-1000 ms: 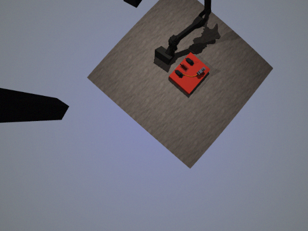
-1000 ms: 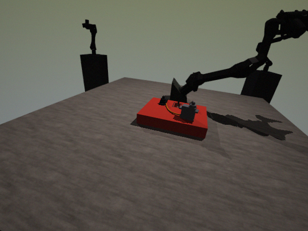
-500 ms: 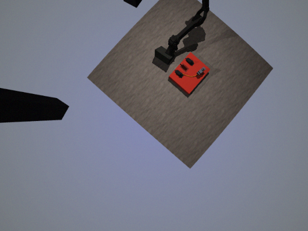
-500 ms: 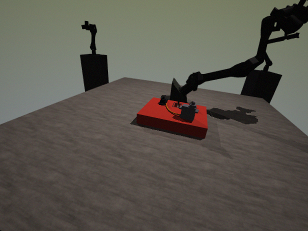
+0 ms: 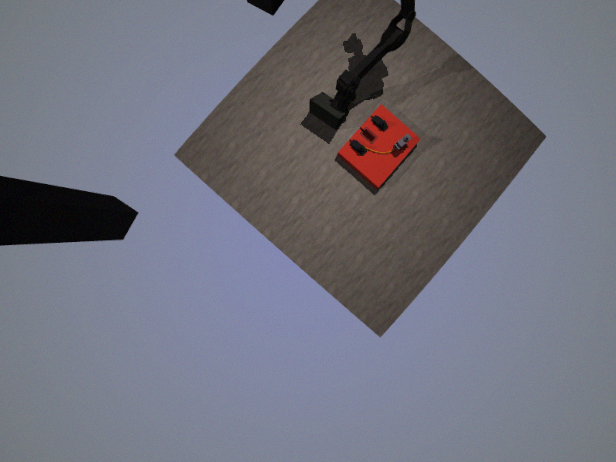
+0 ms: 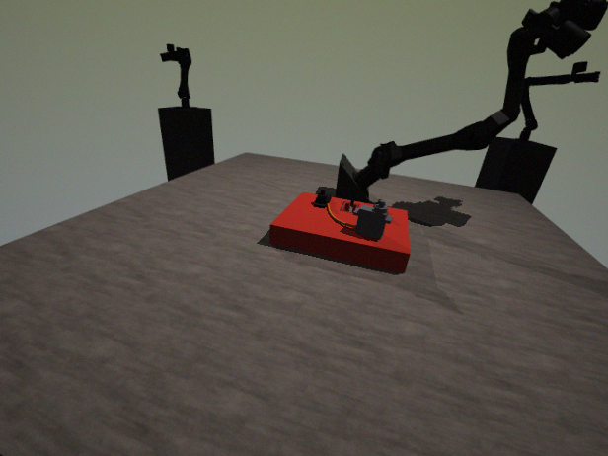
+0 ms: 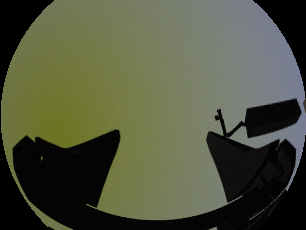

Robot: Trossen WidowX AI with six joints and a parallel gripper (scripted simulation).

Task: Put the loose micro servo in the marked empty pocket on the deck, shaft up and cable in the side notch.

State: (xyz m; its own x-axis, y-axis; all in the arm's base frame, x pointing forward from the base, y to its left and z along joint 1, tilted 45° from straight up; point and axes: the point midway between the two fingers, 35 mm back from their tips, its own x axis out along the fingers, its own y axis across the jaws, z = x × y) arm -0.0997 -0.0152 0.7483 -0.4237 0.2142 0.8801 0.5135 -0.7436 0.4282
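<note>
The red deck lies 60 cm below my gripper tip, 59 cm to the right of it and 37 cm ahead of it.
</note>
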